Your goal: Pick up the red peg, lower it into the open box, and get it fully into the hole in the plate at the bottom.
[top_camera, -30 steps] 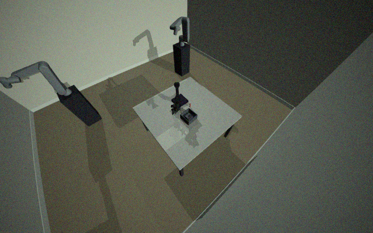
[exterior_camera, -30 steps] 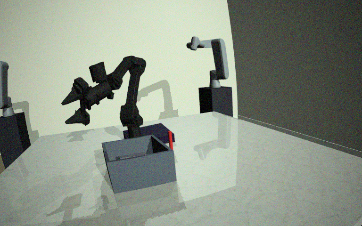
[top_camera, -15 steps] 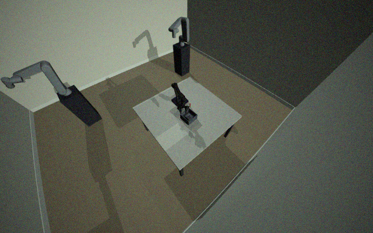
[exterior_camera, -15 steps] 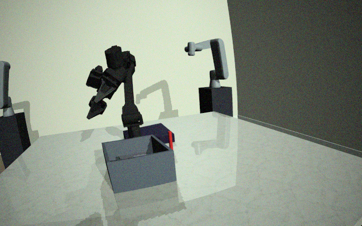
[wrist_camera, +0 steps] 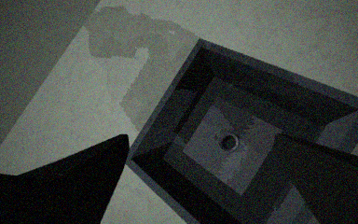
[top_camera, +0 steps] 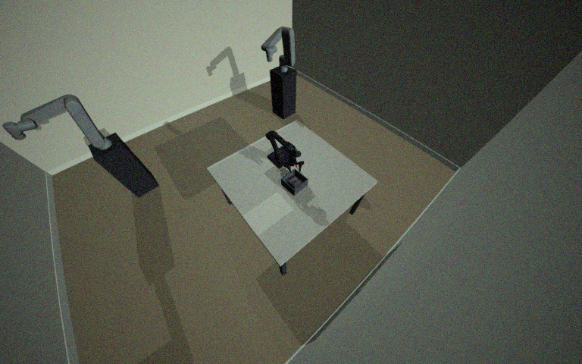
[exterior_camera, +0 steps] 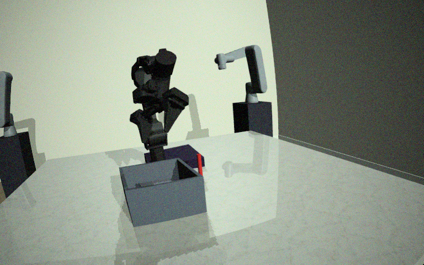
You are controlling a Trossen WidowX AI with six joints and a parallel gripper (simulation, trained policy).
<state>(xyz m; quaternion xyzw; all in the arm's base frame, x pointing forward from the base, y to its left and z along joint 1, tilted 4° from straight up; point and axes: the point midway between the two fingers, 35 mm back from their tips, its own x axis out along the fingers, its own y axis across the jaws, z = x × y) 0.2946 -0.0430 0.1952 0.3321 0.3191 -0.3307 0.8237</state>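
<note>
My gripper tip is 150 mm past the red peg, 170 mm to the right of it and 150 mm above it. The rest, counted from my gripper tip: grey plate 10 mm to the right, 140 mm below; grey box 10 mm to the right, 160 mm below.
</note>
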